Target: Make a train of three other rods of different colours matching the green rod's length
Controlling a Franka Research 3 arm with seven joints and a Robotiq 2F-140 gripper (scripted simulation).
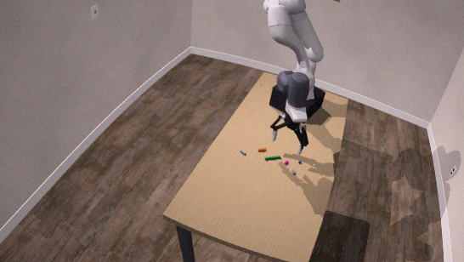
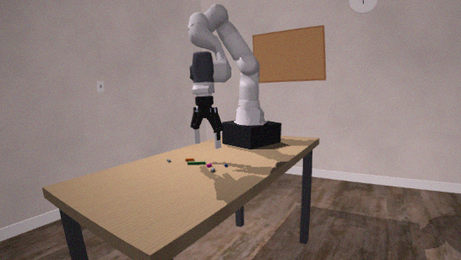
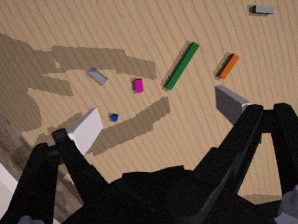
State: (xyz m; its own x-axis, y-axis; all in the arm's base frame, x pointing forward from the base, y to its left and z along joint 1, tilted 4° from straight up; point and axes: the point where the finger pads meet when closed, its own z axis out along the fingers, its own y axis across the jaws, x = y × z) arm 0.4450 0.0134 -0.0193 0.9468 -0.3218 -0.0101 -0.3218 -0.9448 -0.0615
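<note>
My gripper is now 1 cm past the blue rod, 9 cm to the right of it and 9 cm above it. Also, from my hand: magenta rod: 2 cm ahead, 2 cm to the left, 9 cm below; then green rod: 1 cm ahead, 5 cm to the right, 9 cm below; then orange rod: 2 cm behind, 12 cm to the right, 9 cm below.
</note>
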